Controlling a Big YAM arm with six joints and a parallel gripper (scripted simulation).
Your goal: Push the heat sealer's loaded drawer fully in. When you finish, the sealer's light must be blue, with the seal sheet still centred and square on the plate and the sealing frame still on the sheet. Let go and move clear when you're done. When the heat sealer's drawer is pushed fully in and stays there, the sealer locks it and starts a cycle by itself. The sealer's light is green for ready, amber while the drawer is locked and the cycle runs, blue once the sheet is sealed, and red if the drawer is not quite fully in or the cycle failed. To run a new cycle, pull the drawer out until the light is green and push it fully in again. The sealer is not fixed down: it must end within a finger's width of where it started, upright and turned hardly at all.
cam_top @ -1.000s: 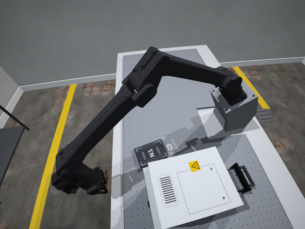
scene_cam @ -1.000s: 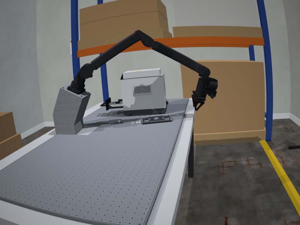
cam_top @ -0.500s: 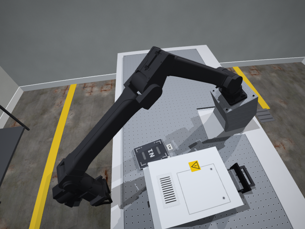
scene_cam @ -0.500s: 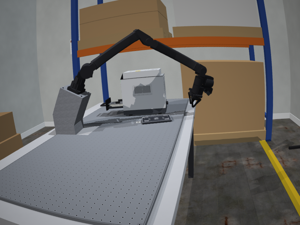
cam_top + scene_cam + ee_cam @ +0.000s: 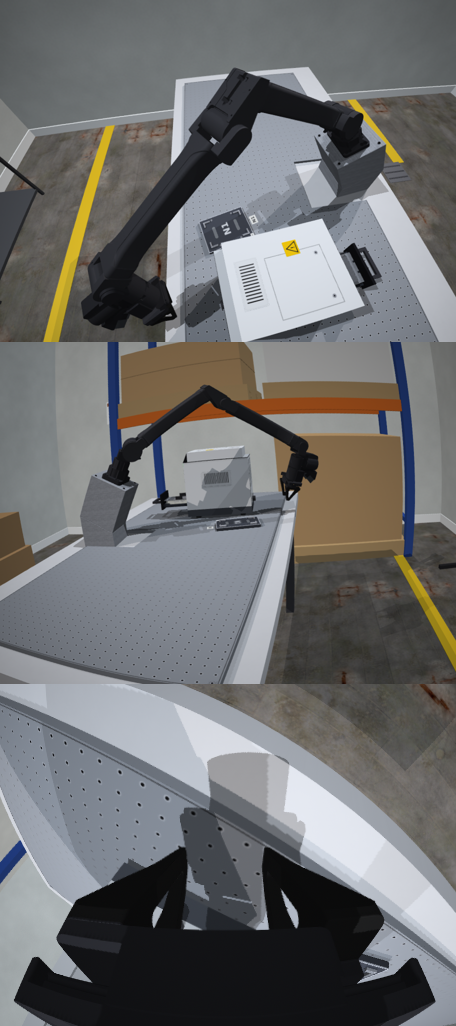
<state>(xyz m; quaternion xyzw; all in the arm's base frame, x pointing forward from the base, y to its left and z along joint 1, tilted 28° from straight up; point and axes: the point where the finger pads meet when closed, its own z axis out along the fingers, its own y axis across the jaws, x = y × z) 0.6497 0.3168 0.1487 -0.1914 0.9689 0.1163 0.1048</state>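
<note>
Now: hand 48 cm past the black drawer, 2 cm to the right of it and 1 cm below it. From my hand the other things lie so: white tag (31 cm behind, 23 cm to the right, 6 cm below).
</note>
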